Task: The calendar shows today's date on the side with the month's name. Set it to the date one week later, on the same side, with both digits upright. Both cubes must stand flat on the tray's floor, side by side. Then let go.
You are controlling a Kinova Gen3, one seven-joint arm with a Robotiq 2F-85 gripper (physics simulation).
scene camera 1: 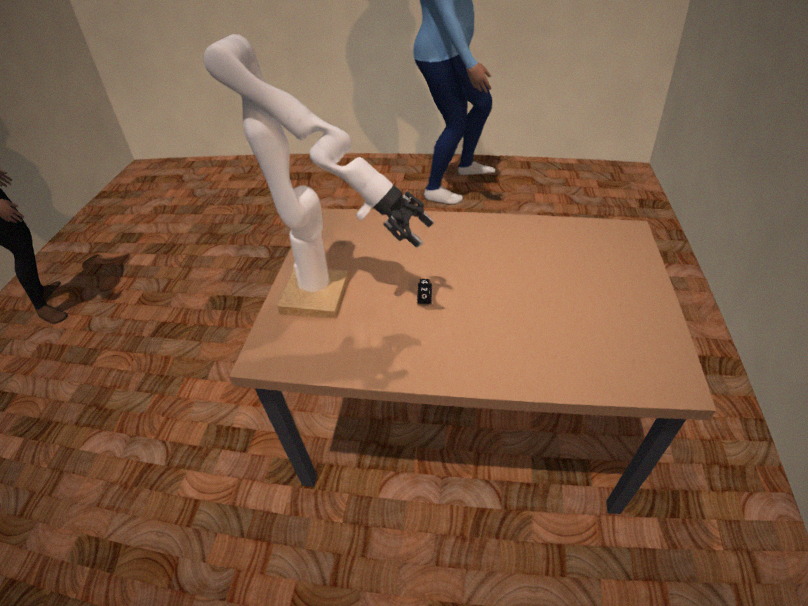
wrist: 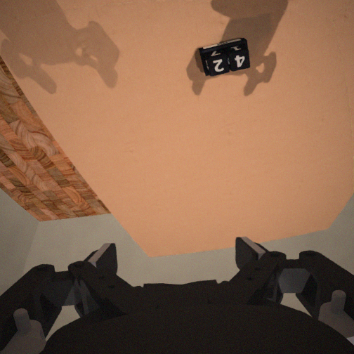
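Note:
Two black cubes with white digits stand side by side in a small dark tray point(wrist: 221, 43) on the table. One cube point(scene camera 1: 424, 289) point(wrist: 218, 65) has a 2 on top and the other cube point(scene camera 1: 424, 282) point(wrist: 239, 61) a 4. In the wrist view the tray's side with the pale name strip faces the top of the picture; above the strip's edge the digits look like 1 and 7, upside down in that view, reading 17. The month's name is too small to read. A 0 shows on the near end in the scene view. My gripper point(scene camera 1: 422, 232) point(wrist: 176, 254) is open and empty, high above the table, apart from the cubes.
The arm stands on a yellowish base block point(scene camera 1: 293, 303) at the left of the table point(scene camera 1: 554, 313). A person in blue point(scene camera 1: 445, 97) stands behind the table, and a person in black point(scene camera 1: 22, 254) is at the far left. Arm shadows fall around the cubes.

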